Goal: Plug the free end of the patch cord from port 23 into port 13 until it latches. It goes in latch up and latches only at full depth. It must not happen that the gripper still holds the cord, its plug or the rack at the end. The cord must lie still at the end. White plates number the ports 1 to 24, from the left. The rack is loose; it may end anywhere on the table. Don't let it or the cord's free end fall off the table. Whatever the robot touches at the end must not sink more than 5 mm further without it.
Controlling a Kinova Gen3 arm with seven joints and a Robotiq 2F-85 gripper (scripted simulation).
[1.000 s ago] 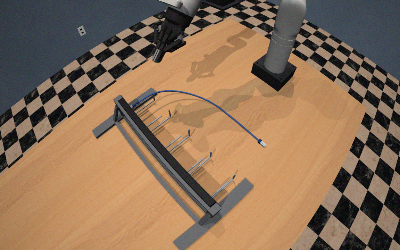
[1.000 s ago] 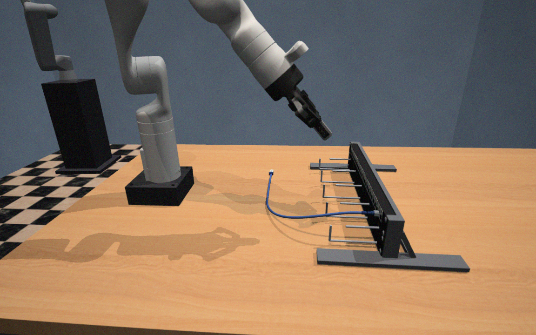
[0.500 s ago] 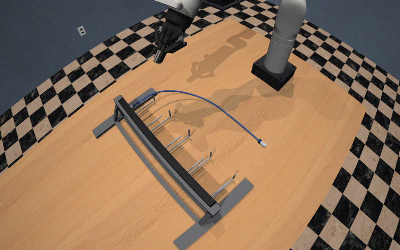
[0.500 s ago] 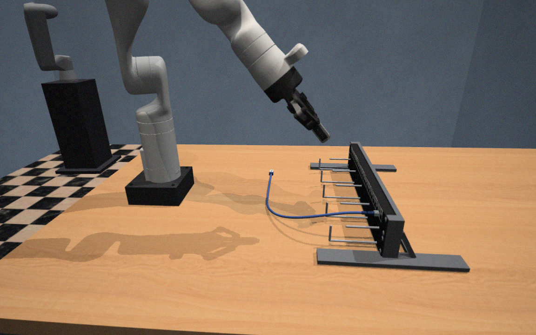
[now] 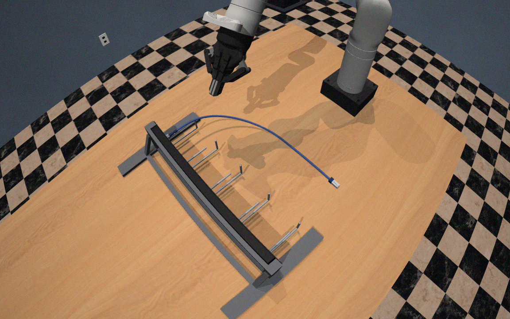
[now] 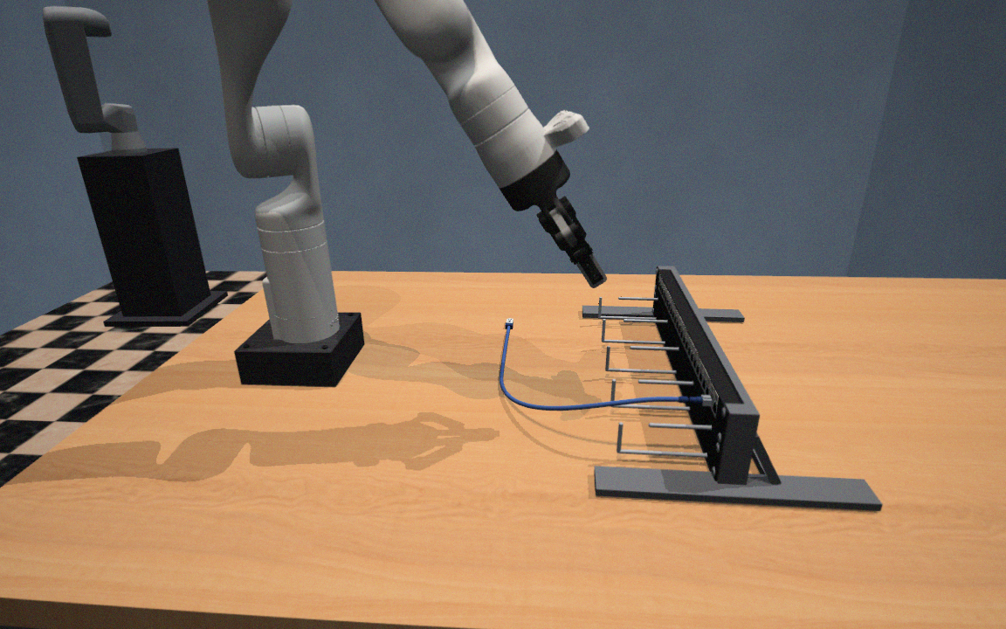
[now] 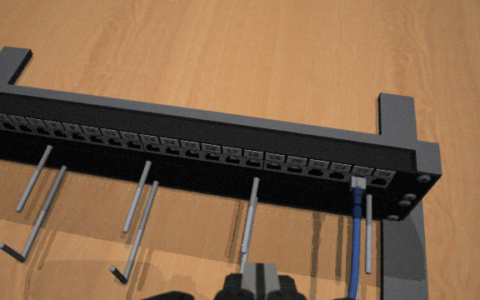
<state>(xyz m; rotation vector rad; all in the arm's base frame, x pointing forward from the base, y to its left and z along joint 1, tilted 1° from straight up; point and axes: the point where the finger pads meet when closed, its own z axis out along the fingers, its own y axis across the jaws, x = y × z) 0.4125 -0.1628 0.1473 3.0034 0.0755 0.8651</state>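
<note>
Right now the plug is 100 mm behind my hand, 320 mm to the left of it and 200 mm below it.
</note>
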